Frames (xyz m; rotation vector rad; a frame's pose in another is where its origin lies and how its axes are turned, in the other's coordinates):
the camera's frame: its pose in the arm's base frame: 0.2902 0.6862 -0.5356 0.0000 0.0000 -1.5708
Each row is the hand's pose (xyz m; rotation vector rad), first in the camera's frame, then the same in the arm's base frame.
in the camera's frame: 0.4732 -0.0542 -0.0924 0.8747 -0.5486 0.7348
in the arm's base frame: 0.2360 0.2130 -0.6280 0.2300 -1.0040 -0.6984
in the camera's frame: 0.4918 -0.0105 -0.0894 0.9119 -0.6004 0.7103
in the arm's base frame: 0.2797 0.1944 -0.6250 0.2202 -1.0690 -0.7059
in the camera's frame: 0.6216 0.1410 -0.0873 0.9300 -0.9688 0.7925
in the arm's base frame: 0.4312 0.0646 -0.6229 -0.0270 -1.3202 -0.5456
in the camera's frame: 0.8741 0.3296 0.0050 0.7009 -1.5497 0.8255
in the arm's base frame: 0.6198 -0.1879 -0.5306 -0.5814 -1.5415 -0.3698
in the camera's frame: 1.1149 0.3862 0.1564 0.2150 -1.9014 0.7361
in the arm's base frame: 0.6764 -0.4287 -0.3792 -1.1602 -1.4560 -0.3500
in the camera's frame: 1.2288 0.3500 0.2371 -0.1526 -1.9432 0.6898
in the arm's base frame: 0.6402 -0.5426 -0.2985 -1.4490 -1.2379 -0.3741
